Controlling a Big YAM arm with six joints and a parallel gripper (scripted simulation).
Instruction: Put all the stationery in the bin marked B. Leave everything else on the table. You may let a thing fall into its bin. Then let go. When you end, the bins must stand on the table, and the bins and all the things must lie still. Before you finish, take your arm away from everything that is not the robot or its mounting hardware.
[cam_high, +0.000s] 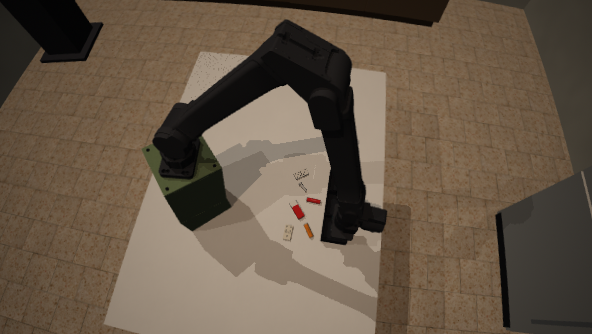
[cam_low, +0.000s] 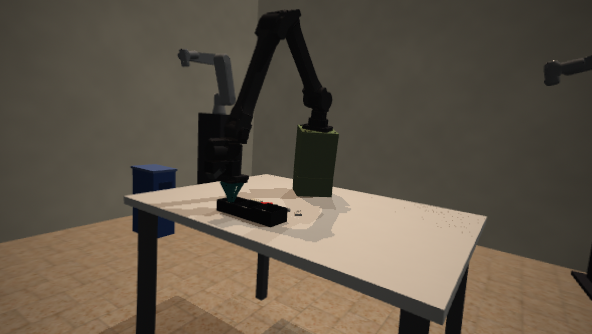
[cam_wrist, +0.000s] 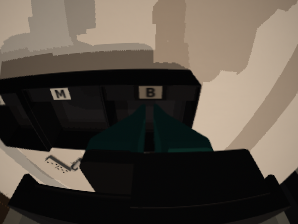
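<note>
Now: hand 8 cm to the right of the row of bins and 2 cm above it. Also, from my hand: red block 14 cm behind, 8 cm to the left, 4 cm below; then beige tile 17 cm behind, 4 cm below, 1 cm to the right; then orange stick 10 cm behind, 3 cm below.
</note>
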